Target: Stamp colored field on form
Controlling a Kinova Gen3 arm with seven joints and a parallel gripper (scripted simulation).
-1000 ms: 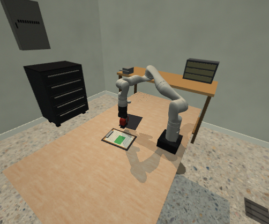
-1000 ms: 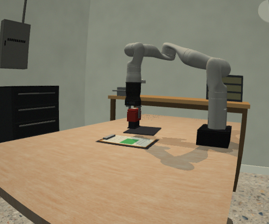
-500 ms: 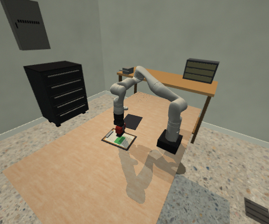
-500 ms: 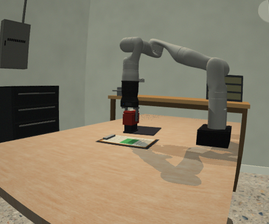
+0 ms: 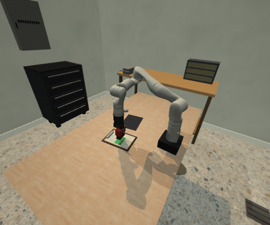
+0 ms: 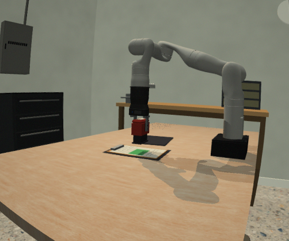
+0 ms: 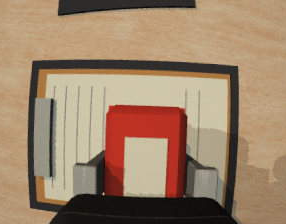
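My gripper is now 20 mm above the red stamp. Round my hand: clipboard (110 mm below, 30 mm ahead); dark mat (270 mm to the right, 110 mm below, 80 mm ahead).
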